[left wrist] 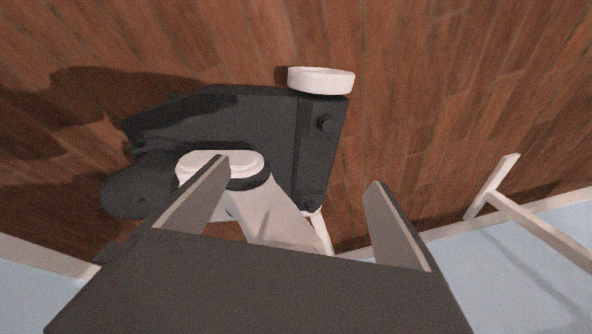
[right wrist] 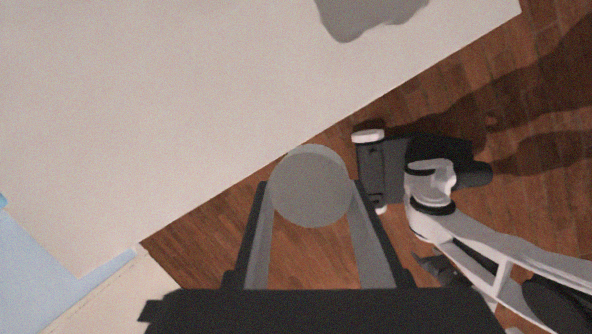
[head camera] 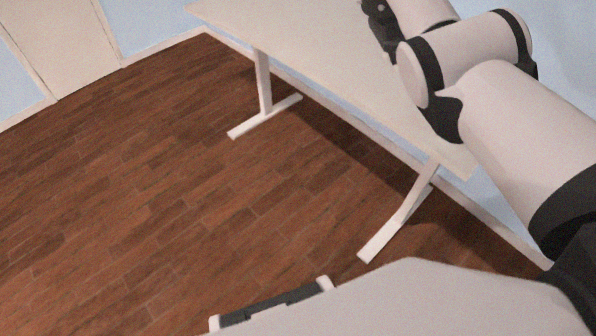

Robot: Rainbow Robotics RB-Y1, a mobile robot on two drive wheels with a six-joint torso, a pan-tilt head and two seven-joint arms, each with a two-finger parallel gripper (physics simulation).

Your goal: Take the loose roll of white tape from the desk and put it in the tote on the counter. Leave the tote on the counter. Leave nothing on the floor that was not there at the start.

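Frame: origin at the robot's base, x ahead, y up, z right, level; metres.
Where they show: left gripper, fingertip midpoint: point(left wrist: 299, 177) point(right wrist: 422, 250); right gripper, fingertip midpoint: point(right wrist: 309, 189) point(head camera: 391, 54).
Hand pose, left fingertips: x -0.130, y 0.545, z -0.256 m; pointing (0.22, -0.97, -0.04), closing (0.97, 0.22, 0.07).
Note:
After its pixels a point has its place.
The roll of white tape point(right wrist: 311, 187) @(x 0.243, y 1.154, z 0.445 m) looks like a flat round disc, grey in shade, in the right wrist view. My right gripper point(right wrist: 309, 189) @(x 0.247, y 1.139, z 0.436 m) is shut on it, with one finger on each side. In that view the roll overlaps the edge of the pale desk point(right wrist: 150, 105) @(x 0.575, y 0.951, z 0.567 m) point(head camera: 300, 45) @(x 0.685, y 0.951, z 0.393 m) and the floor beyond. My left gripper point(left wrist: 299, 177) @(x -0.130, y 0.545, z -0.256 m) is open and empty, above the robot's base and the floor in the left wrist view. In the head view my right arm reaches over the desk; its fingers and the roll cannot be made out there. The tote and the counter do not show.
The desk's white legs point(head camera: 262, 80) @(x 1.374, y 0.355, z 0.397 m) point(left wrist: 540, 225) @(x 1.375, y 0.304, z 0.381 m) stand on the brown wood floor point(head camera: 150, 190) @(x 1.023, y 0.001, z -0.543 m). The robot's dark base point(left wrist: 260, 120) @(x -0.182, y 0.169, z -0.158 m) point(right wrist: 395, 170) @(x -0.143, y 0.169, z 0.023 m) with a white wheel point(left wrist: 321, 81) lies below. A light blue object point(right wrist: 2, 201) @(x 1.445, y 0.962, z 0.420 m) shows at the left edge. A door point(head camera: 60, 40) @(x 2.712, y 0.540, z -1.243 m) is at upper left.

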